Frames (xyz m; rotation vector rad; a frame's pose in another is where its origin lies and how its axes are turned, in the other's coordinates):
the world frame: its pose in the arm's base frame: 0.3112 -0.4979 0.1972 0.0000 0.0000 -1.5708
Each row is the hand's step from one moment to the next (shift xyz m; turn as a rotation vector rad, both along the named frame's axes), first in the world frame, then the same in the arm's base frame.
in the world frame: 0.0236 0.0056 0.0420 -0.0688 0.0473 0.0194
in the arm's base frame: 0.0056 -0.0236 0.0420 0.0473 0.0688 0.0194
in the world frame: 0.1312 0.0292 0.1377 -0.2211 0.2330 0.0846
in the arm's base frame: 0.0292 -0.1312 0.1377 0.2330 0.2211 0.0846
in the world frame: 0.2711 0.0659 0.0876 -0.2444 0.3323 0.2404
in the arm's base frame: 0.0659 -0.2711 0.0876 0.3323 0.2444 0.2404
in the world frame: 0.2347 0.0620 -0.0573 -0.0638 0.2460 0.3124
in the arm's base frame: 0.0620 -0.2347 -0.0573 0.2460 0.0638 0.3124
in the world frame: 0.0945 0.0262 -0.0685 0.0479 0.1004 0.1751
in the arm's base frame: 0.0262 -0.0945 -0.0685 0.1004 -0.0479 0.1751
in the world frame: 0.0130 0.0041 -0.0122 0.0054 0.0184 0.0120
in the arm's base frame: 0.0041 -0.0130 -0.0122 0.0184 -0.0054 0.0120
